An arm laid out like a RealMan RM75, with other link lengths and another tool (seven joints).
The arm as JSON. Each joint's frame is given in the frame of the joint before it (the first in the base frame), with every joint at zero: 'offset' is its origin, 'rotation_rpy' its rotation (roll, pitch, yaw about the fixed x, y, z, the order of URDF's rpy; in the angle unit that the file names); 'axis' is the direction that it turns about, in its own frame. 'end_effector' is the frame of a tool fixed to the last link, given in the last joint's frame.
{
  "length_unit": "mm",
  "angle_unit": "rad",
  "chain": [
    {
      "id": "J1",
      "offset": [
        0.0,
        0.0,
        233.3
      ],
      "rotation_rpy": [
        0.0,
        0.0,
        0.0
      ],
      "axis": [
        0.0,
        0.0,
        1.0
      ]
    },
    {
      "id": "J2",
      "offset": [
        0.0,
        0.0,
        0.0
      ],
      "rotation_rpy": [
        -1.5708,
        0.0,
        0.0
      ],
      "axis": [
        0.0,
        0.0,
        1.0
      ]
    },
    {
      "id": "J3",
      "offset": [
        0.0,
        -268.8,
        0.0
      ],
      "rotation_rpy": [
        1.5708,
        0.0,
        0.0
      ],
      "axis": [
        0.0,
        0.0,
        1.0
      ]
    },
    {
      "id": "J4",
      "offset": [
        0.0,
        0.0,
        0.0
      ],
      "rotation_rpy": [
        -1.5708,
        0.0,
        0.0
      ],
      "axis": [
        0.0,
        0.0,
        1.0
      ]
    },
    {
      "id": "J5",
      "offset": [
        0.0,
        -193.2,
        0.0
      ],
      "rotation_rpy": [
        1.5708,
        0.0,
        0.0
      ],
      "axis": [
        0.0,
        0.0,
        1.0
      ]
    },
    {
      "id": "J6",
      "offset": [
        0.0,
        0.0,
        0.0
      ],
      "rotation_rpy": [
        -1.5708,
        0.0,
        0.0
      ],
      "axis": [
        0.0,
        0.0,
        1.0
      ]
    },
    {
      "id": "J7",
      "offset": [
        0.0,
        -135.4,
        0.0
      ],
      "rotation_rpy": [
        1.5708,
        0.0,
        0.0
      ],
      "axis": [
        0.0,
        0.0,
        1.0
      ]
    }
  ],
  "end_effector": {
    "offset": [
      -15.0,
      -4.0,
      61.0
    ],
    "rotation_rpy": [
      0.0,
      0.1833,
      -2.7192
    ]
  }
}
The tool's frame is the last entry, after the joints.
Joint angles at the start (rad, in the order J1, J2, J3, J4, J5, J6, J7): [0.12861, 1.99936, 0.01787, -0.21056, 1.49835, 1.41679, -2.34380]
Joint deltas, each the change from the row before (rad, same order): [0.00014, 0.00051, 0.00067, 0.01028, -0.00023, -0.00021, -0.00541]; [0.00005, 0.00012, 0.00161, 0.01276, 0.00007, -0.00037, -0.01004]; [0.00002, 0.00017, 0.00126, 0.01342, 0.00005, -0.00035, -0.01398]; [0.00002, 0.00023, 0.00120, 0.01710, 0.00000, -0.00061, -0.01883]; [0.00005, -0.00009, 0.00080, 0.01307, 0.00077, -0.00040, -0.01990]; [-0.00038, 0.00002, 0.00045, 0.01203, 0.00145, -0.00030, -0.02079]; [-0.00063, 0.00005, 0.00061, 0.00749, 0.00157, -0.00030, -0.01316]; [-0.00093, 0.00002, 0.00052, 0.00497, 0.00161, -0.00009, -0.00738]
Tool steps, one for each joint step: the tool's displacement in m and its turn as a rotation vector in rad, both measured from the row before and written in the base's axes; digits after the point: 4 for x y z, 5 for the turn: [-0.0006, 0.0000, -0.0024, -0.00104, 0.00535, 0.00035]; [-0.0006, -0.0001, -0.0025, -0.00025, 0.00295, 0.00011]; [-0.0008, -0.0001, -0.0027, -0.00070, -0.00031, 0.00064]; [-0.0011, -0.0001, -0.0036, -0.00136, -0.00146, 0.00096]; [-0.0009, 0.0000, -0.0025, -0.00041, -0.00678, 0.00120]; [-0.0008, -0.0002, -0.0022, 0.00005, -0.00854, 0.00087]; [-0.0003, -0.0003, -0.0012, 0.00092, -0.00539, -0.00029]; [0.0000, -0.0004, -0.0007, 0.00129, -0.00215, -0.00095]
